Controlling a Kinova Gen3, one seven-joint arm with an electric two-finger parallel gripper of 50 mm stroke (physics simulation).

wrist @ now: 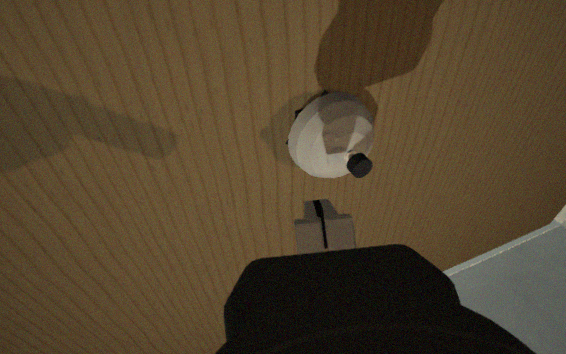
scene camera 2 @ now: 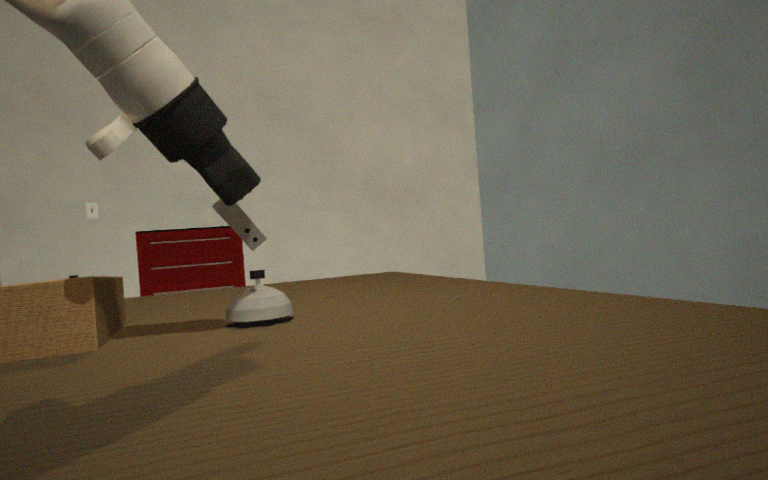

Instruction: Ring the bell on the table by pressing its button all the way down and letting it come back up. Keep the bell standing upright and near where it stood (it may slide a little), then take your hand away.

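Places are measured from the arm's base along level axes (x up, y left, z back), in centimetres.
Pixels of known places: gripper, fingertip midpoint: (wrist: 318,216) (scene camera 2: 258,242).
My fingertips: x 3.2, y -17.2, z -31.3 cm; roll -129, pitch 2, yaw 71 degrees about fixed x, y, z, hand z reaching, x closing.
Observation:
Ahead of a thing's pixels: the offset from my fingertips to its top centre. Level surfaces: height alone.
The bell @(dx -3.4, dy +5.5, dz -1.0 cm) (scene camera 2: 259,306) (wrist: 320,145) has a pale dome on a dark base and stands upright on the table @(dx -10.0 cm) (scene camera 2: 453,384) (wrist: 200,210). Its black button @(dx -3.4, dy +5.5, dz -1.0 cm) (scene camera 2: 257,274) (wrist: 359,165) stands raised on a short stem above the dome. My gripper (scene camera 2: 258,243) (wrist: 318,216) is shut and empty, with its fingers pressed together and pointing obliquely downward. In the scene view the fingertips are a little above the button, apart from it. In the wrist view the tips show below the dome, with the button up and to their right.
A wooden block-like object (scene camera 2: 48,321) is at the left in the scene view, with a small dark piece at its top. A red drawer cabinet (scene camera 2: 189,260) stands behind the table. Shadows of the arm fall on the table and the dome.

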